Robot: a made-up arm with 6 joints.
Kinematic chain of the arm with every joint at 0, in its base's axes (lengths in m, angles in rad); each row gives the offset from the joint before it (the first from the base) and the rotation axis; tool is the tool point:
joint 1: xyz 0 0 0.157 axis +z
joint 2: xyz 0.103 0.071 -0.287 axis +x
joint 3: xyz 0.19 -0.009 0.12 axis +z
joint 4: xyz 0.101 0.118 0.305 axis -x
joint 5: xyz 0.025 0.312 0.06 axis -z
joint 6: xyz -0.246 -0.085 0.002 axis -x
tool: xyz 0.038 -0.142 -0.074
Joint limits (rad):
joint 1: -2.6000..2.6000
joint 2: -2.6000..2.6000
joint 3: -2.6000..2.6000
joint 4: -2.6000..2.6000
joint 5: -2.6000..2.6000
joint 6: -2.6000..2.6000
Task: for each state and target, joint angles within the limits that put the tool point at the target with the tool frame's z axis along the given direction. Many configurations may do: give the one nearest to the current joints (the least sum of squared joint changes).
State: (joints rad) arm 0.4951 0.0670 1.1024 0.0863 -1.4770 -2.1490
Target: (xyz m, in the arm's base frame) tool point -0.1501 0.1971 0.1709 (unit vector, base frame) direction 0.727 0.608 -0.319
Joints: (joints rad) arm 0.6704 -0.2465 1.0172 0.3952 -0.7915 -2.1769
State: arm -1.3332 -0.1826 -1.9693 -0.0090 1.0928 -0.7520
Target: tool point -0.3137 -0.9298 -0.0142 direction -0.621 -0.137 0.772
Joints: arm -1.5442 0.7173 -2.0055 0.0818 1.7153 -0.0852
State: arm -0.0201 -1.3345 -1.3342 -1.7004 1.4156 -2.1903
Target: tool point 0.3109 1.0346 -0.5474 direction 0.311 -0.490 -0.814
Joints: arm 0.2951 -2.1380 -1.1616 -1.3552 1.6664 -2.1295
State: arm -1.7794 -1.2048 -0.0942 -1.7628 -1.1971 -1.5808
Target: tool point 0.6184 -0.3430 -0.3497 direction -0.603 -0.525 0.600
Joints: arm -1.5224 -1.5995 -0.2742 -1.4687 -0.7471 -1.2046
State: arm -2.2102 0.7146 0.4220 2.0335 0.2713 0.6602
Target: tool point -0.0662 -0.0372 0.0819 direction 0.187 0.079 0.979
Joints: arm -2.0521 1.1832 0.2434 1.2189 0.6764 0.1254
